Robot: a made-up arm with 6 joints.
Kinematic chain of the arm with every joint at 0, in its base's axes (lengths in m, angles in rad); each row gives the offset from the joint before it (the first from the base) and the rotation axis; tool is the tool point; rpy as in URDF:
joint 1: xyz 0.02 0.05 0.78 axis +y
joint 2: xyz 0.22 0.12 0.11 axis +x
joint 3: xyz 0 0.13 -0.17 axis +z
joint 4: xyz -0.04 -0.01 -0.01 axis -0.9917 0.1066 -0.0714
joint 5: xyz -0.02 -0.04 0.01 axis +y
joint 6: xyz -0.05 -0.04 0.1 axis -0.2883 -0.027 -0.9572
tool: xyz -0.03 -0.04 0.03 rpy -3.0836 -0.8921 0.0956
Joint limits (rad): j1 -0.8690..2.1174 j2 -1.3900..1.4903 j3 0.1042..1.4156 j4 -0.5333..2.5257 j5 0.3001..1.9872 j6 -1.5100..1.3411
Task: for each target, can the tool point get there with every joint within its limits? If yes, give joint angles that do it. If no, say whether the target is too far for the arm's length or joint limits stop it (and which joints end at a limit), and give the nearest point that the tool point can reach.
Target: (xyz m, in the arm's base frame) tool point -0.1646 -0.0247 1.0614
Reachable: no: joint limits stop it (at a limit: joint 1, joint 2, joint 4, joint 5) | nearest point -0.0079 0.0433 1.0019 | short by 0.181 m
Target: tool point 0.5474 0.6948 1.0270
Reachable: no: too far | nearest point 0.3861 0.4867 0.9515 | short by 0.274 m
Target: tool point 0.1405 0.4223 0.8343
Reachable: yes | joints 0.2928 0.3512 0.9899 1.9899 0.6688 -0.7662
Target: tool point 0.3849 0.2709 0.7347
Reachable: yes | joints 0.4932 0.8827 0.7173 0.0614 1.4539 0.1586
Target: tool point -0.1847 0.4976 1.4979
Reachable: no: too far | nearest point -0.1002 0.4167 1.2243 | short by 0.298 m
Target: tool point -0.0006 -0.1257 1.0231
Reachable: no: joint limits stop it (at a limit: joint 1, joint 4, joint 5) | nearest point 0.0312 0.0224 1.0122 | short by 0.152 m
